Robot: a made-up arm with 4 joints.
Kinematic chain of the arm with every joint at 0, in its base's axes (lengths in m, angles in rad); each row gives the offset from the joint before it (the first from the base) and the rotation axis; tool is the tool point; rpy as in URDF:
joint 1: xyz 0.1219 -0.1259 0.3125 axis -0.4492 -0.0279 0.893
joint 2: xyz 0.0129 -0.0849 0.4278 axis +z
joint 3: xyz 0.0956 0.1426 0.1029 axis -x
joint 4: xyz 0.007 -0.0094 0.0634 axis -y
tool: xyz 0.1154 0.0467 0.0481 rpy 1.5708 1.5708 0
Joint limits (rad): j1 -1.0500..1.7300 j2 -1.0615..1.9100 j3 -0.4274..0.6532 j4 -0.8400..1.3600
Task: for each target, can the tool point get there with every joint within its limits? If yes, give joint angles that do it. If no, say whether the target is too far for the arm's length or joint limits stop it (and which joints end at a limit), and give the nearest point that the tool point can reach.
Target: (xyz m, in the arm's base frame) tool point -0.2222 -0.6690 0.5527
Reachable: no: joint limits stop it (at a limit: joint 1, joint 2, joint 3) | nearest point 0.0070 -0.6681 0.7126 | short by 0.279 m
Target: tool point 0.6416 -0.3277 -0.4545
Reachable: no: too far | nearest point 0.1828 -0.5700 0.7007 | short by 1.266 m
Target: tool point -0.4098 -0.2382 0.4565
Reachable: no: joint limits stop it (at a limit: joint 1, joint 3) | nearest point -0.3025 -0.0281 0.6760 | short by 0.322 m
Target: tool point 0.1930 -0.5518 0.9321
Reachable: yes | joints -0.7438 -0.8373 -0.0866 0.7921
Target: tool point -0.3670 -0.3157 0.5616
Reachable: no: joint limits stop it (at a limit: joint 1, joint 3) | nearest point -0.2806 -0.0787 0.7244 | short by 0.300 m
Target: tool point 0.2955 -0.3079 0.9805
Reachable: yes | joints -0.6890 0.1216 0.1941 0.4487
